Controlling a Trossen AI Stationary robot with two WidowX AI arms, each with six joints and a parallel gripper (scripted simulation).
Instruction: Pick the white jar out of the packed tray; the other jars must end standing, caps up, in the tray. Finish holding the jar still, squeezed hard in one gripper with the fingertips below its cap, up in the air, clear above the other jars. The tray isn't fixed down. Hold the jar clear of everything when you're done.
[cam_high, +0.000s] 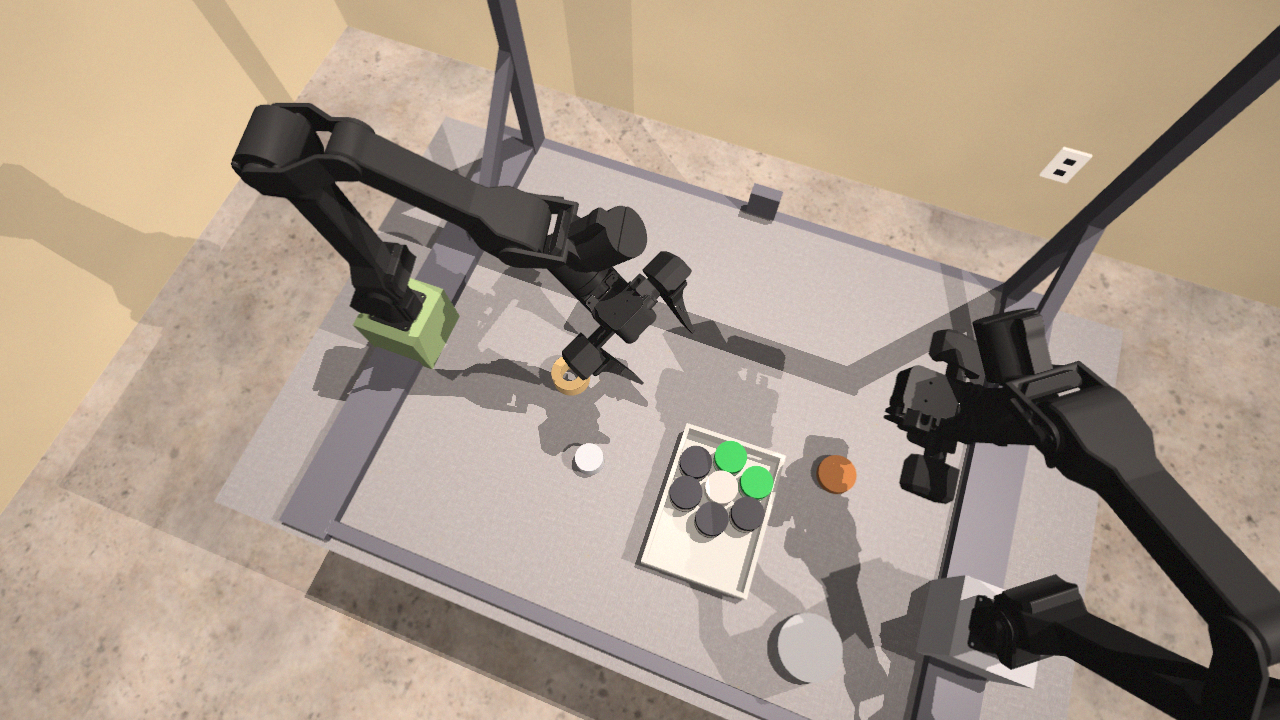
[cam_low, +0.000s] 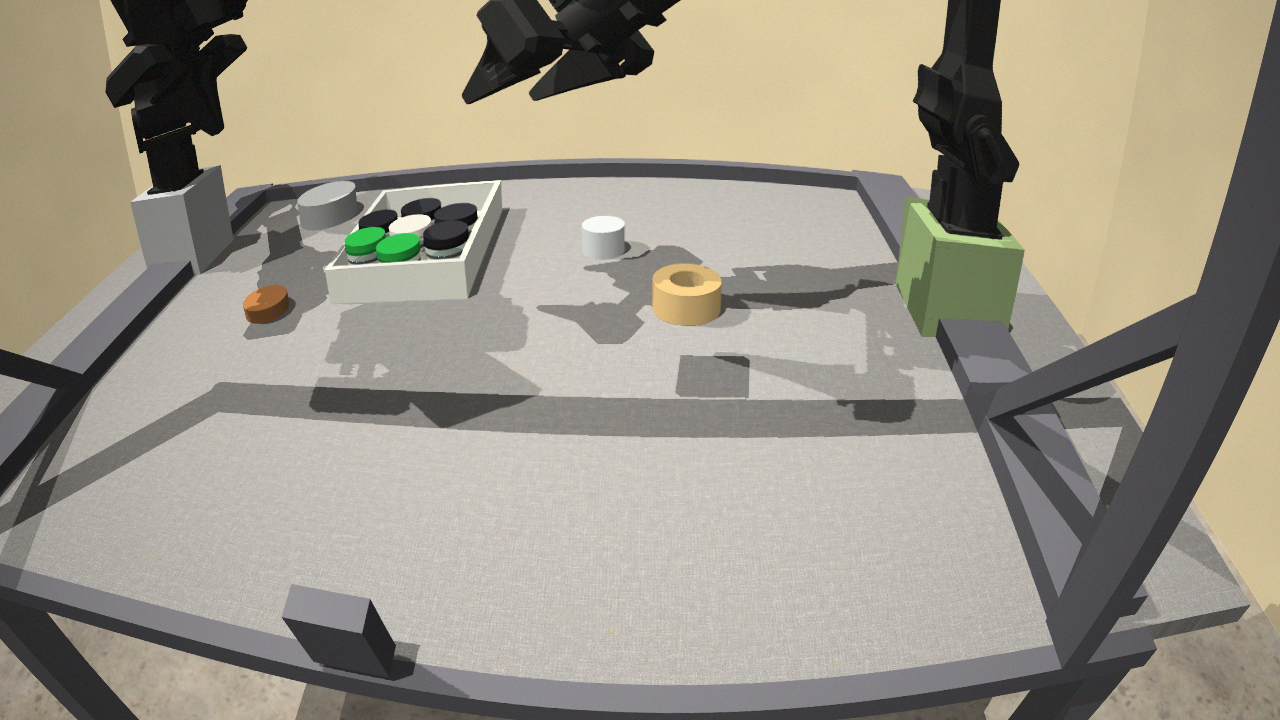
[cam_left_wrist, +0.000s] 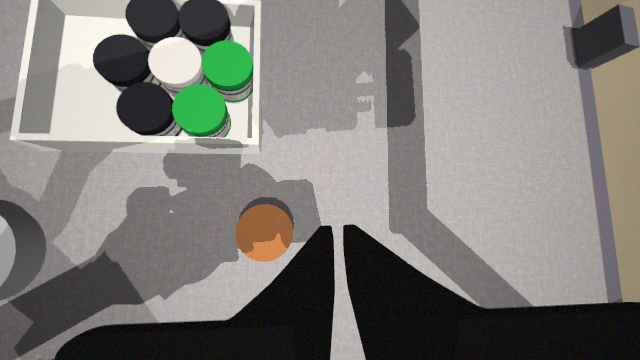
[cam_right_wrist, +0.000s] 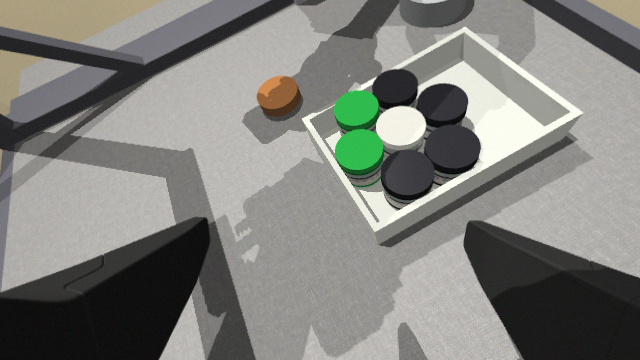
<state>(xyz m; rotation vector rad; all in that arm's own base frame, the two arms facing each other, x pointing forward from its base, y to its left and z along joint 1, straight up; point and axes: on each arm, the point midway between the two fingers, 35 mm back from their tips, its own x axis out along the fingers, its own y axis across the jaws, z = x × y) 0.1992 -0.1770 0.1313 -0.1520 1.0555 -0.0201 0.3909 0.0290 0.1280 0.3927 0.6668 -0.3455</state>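
Right now the green-capped jar is 110 mm ahead of my left hand, 110 mm to the right of it and 220 mm below it. Round my left hand: white jar 140 mm ahead, 150 mm to the right, 220 mm below; then orange disc 30 mm ahead, 10 mm to the right, 240 mm below; then black-capped jar 160 mm ahead, 100 mm to the right, 220 mm below.
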